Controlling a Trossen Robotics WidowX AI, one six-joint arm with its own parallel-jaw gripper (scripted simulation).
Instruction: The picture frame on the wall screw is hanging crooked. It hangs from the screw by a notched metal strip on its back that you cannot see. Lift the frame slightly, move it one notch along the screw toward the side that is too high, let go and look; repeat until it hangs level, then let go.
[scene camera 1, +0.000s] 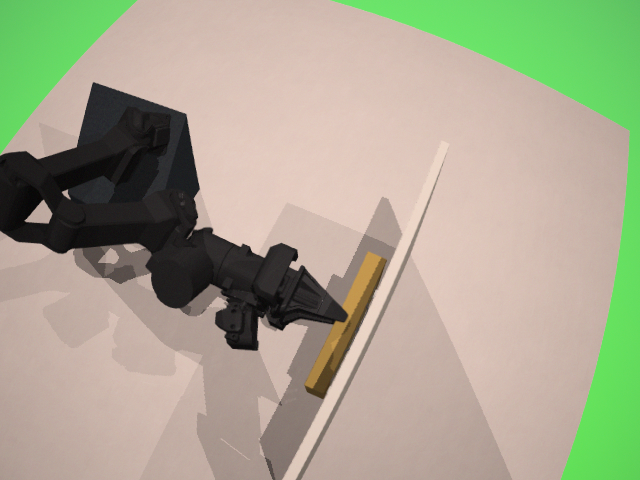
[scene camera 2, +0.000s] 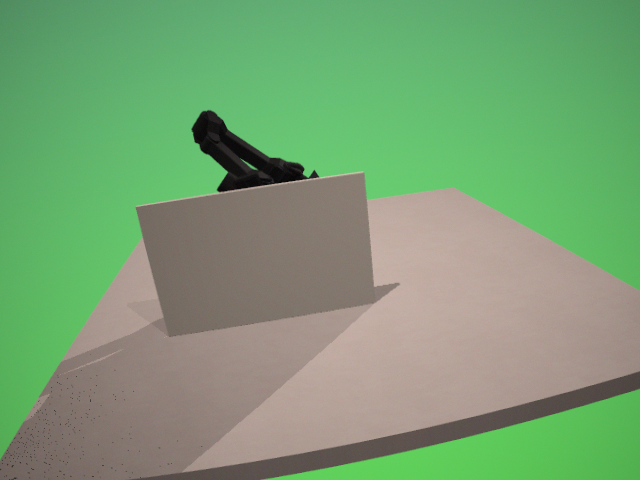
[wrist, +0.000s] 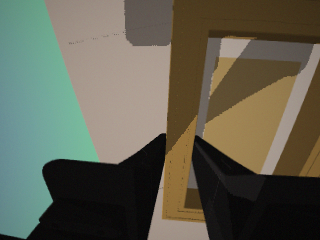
Labels:
picture frame: scene camera 1; wrist; not seen in scene camera 2 (hidden by a thin upright wall)
same spot on picture frame: (wrist: 237, 81) = (scene camera 1: 338, 365)

